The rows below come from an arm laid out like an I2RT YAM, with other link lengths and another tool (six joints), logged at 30 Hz.
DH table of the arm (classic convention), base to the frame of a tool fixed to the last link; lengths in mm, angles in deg. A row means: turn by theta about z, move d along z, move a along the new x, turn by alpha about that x. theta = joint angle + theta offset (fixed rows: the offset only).
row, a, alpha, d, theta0
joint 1, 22.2, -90, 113.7, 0
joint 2, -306.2, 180, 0, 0
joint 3, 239.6, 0, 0, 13.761
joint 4, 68.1, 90, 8, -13.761
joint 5, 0, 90, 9.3, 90
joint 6, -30.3, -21.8, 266.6, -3.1
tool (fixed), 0, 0, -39.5, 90
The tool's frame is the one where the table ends.
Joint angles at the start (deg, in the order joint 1, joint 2, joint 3, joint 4, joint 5, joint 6):
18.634 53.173 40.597 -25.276 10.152 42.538
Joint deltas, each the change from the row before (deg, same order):
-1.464 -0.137 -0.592 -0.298 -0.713 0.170
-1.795 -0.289 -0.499 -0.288 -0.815 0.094
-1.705 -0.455 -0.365 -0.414 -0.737 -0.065
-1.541 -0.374 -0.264 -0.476 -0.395 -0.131
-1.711 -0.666 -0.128 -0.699 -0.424 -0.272
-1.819 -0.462 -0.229 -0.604 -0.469 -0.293
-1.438 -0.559 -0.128 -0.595 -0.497 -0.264
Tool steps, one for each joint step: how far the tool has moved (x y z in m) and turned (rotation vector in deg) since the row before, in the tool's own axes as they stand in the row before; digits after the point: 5 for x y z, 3 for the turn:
0.00099 -0.00826 0.00231 0.495 0.413 1.205
-0.00049 -0.00865 0.00083 0.394 0.143 1.372
-0.00073 -0.00783 -0.00046 0.343 -0.006 1.167
-0.00117 -0.00788 -0.00060 0.565 -0.124 1.081
-0.00168 -0.00801 -0.00243 0.519 -0.333 1.064
-0.00142 -0.00877 -0.00111 0.654 -0.187 1.153
-0.00078 -0.00627 -0.00175 0.348 -0.167 0.833

